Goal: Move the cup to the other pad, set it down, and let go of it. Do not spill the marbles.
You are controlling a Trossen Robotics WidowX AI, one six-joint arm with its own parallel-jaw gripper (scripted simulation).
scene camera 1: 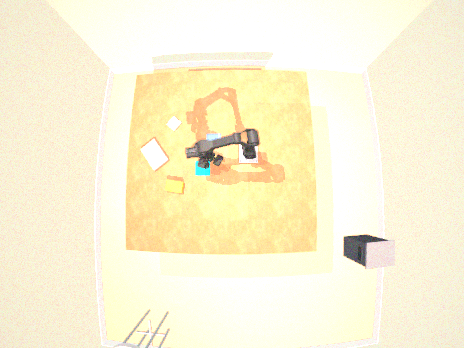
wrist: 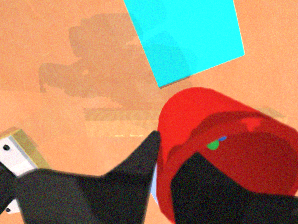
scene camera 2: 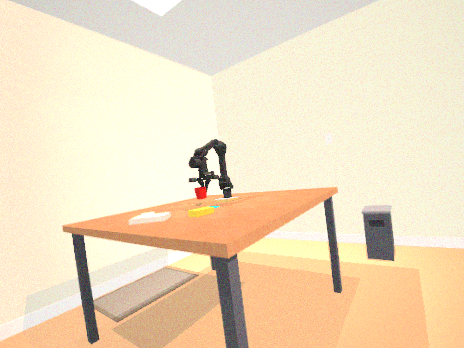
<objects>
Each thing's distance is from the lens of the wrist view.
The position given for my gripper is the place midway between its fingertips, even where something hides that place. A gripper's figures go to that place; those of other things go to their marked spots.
my gripper [wrist: 163, 137]: 11 cm
red cup [wrist: 252, 154]: 13 cm
</objects>
